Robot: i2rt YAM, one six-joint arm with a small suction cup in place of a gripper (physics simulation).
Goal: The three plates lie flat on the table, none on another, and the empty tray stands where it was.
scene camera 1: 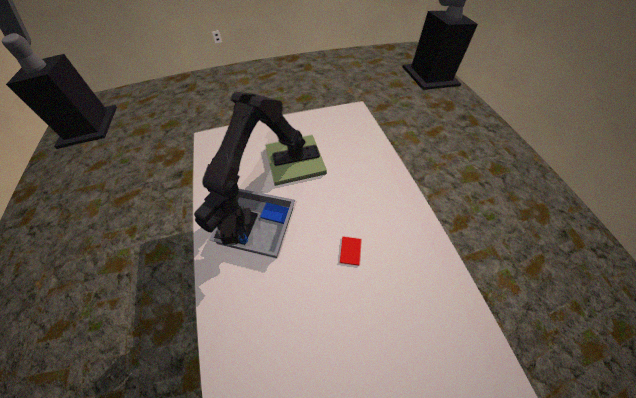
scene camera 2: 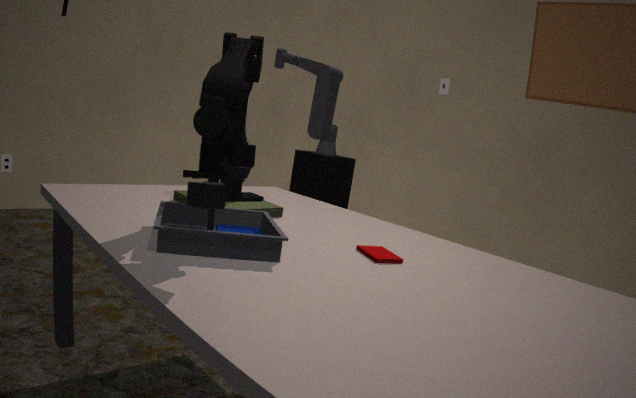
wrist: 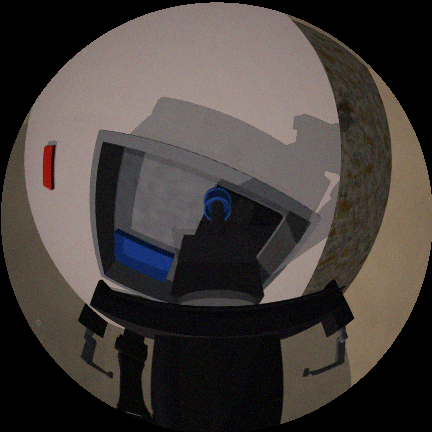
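Seen in the pictures: hand, tool point: [scene camera 1: 244, 241] [scene camera 2: 209, 249] [wrist: 216, 194]; arm's base, link origin: [scene camera 1: 296, 155] [scene camera 2: 229, 198].
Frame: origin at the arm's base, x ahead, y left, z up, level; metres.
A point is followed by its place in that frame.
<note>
A grey tray [scene camera 1: 284, 226] {y -0.109, x 0.338, z 0.023 m} [scene camera 2: 219, 247] {y -0.261, x 0.375, z -0.008 m} [wrist: 95, 181] {y -0.139, x 0.386, z 0.022 m} stands near the table's left edge. A blue plate [scene camera 1: 274, 212] {y -0.136, x 0.251, z -0.014 m} [scene camera 2: 239, 229] {y -0.132, x 0.251, z -0.014 m} [wrist: 142, 255] {y -0.143, x 0.260, z -0.014 m} lies in it against one wall. A black plate [scene camera 1: 252, 219] {y -0.222, x 0.260, z -0.015 m} [wrist: 261, 221] {y -0.312, x 0.305, z -0.015 m} lies in it at the other side, partly hidden by my arm. A red plate [scene camera 1: 350, 250] {y 0.095, x 0.466, z -0.018 m} [scene camera 2: 379, 253] {y 0.089, x 0.472, z -0.018 m} [wrist: 48, 167] {y 0.079, x 0.458, z -0.018 m} lies flat on the table, well apart from the tray. My suction cup [scene camera 1: 242, 238] {y -0.261, x 0.340, z -0.022 m} [scene camera 2: 210, 224] [wrist: 217, 203] {y -0.261, x 0.340, z -0.022 m} is down inside the tray, pressed flat onto the edge of the black plate.
My arm stands on a green base pad [scene camera 1: 297, 170] {y -0.011, x 0.082, z -0.001 m} [scene camera 2: 259, 207] {y 0.034, x 0.099, z -0.002 m} just behind the tray. The table's left edge runs close beside the tray. Black pedestals [scene camera 1: 440, 46] [scene camera 1: 74, 107] stand on the floor; one [scene camera 2: 321, 178] carries a grey arm [scene camera 2: 322, 98].
</note>
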